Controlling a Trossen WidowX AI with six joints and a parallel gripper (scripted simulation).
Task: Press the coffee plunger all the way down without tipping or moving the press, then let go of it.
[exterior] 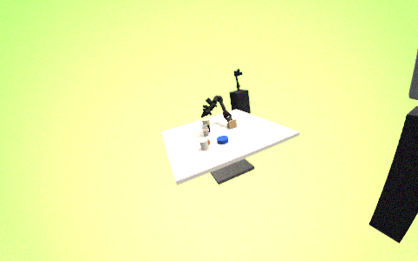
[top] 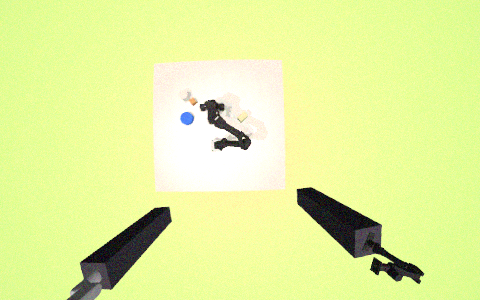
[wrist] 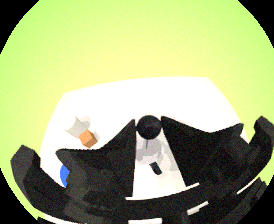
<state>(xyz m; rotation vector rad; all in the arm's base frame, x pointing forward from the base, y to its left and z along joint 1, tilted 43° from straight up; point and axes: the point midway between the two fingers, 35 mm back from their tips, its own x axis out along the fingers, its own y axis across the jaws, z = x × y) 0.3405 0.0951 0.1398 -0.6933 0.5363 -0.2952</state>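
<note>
The coffee press is 20 mm behind my gripper tip and 130 mm below it.
</note>
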